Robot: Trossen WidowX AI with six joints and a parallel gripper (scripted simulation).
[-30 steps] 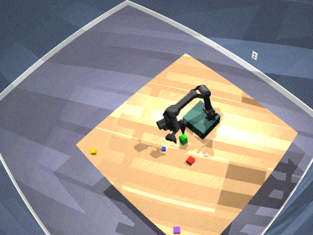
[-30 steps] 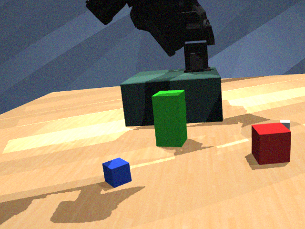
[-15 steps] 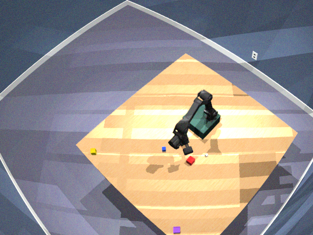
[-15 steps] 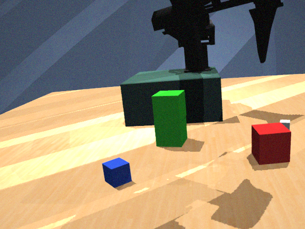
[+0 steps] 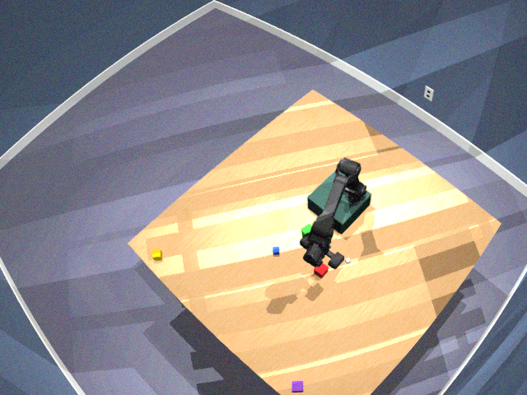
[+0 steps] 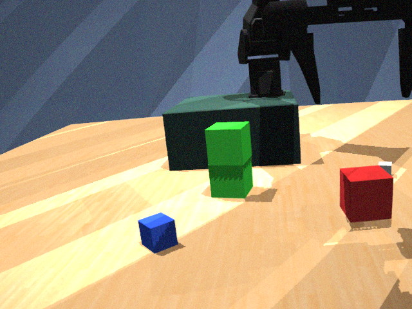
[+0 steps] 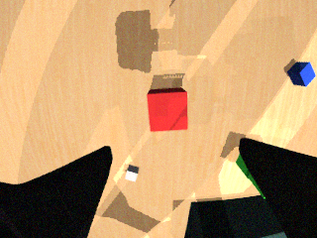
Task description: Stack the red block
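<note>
Right now my gripper tip is 100 mm above the red block. Also, from my gripper tip: blue block: 50 mm ahead, 210 mm to the right, 110 mm below; white block: 110 mm behind, 60 mm to the left, 110 mm below; purple block: 460 mm ahead, 280 mm to the left, 100 mm below.
</note>
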